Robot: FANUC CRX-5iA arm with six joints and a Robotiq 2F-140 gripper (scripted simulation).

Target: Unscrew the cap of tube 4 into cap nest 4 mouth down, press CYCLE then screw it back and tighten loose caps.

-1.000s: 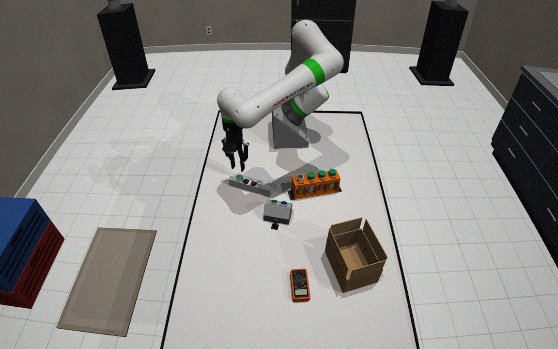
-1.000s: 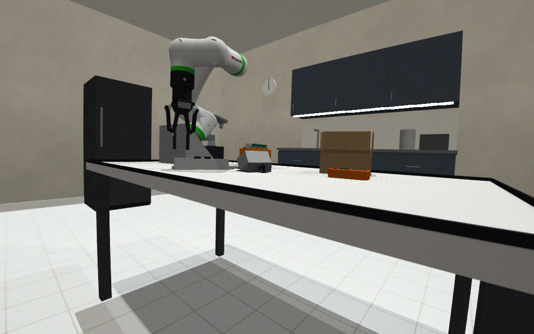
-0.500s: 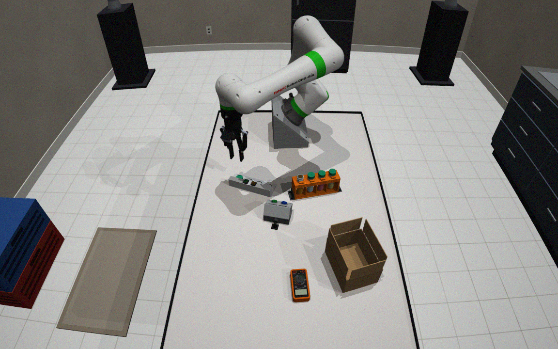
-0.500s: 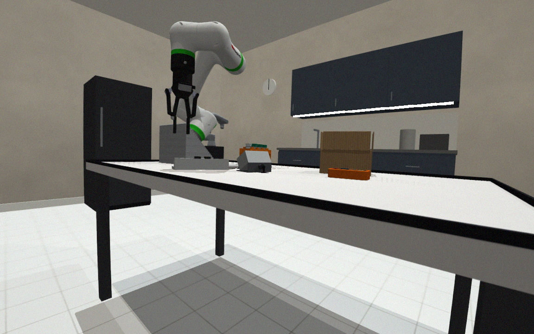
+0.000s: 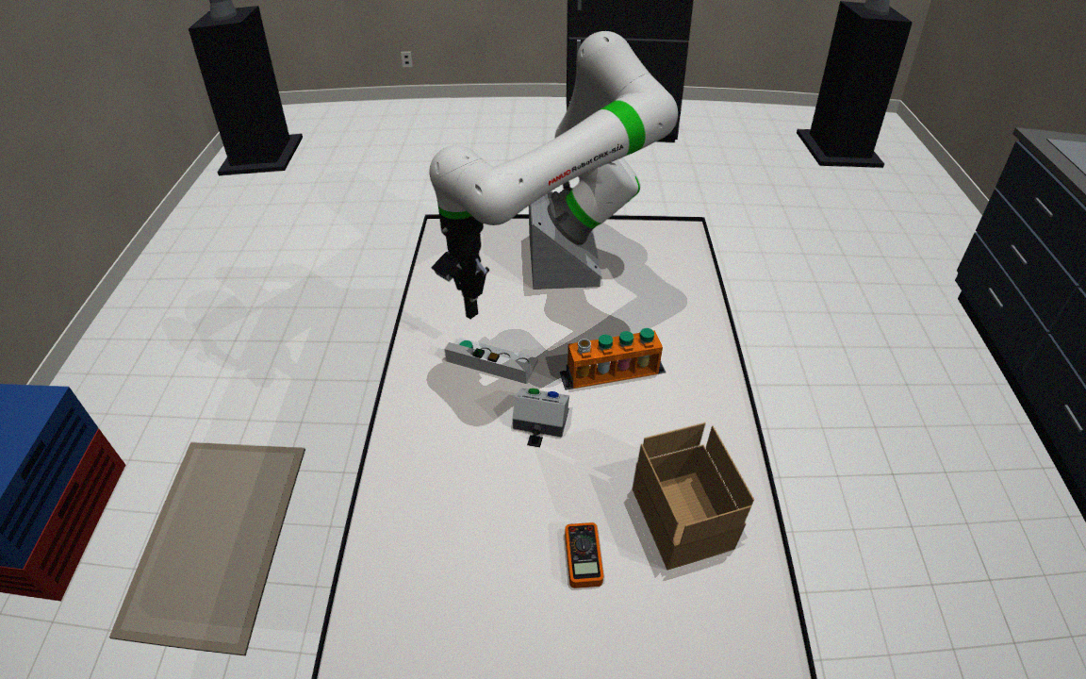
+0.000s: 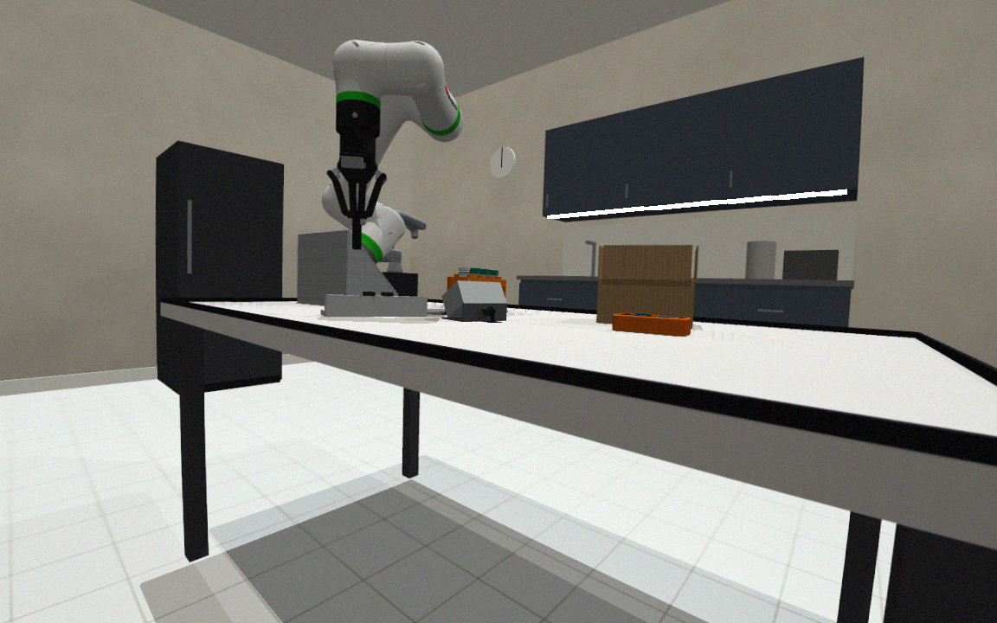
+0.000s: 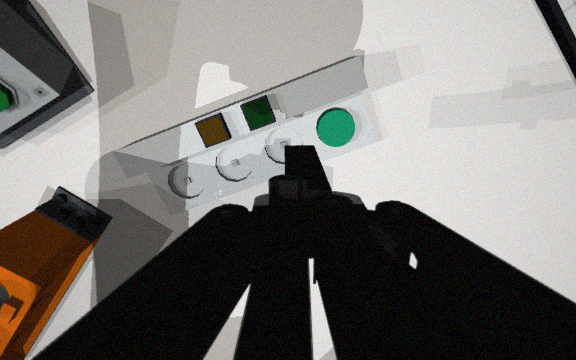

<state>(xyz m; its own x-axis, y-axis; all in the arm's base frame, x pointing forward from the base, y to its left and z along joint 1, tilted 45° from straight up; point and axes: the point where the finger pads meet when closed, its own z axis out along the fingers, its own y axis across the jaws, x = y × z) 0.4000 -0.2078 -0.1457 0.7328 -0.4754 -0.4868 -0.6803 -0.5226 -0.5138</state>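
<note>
My gripper is now 19 cm short of the blue cycle key, 19 cm to the right of it and 11 cm above it. From my hand the other things lie so: green ready key (18 cm ahead, 14 cm to the left, 11 cm below); grey key housing (20 cm ahead, 16 cm to the left, 13 cm below).
</note>
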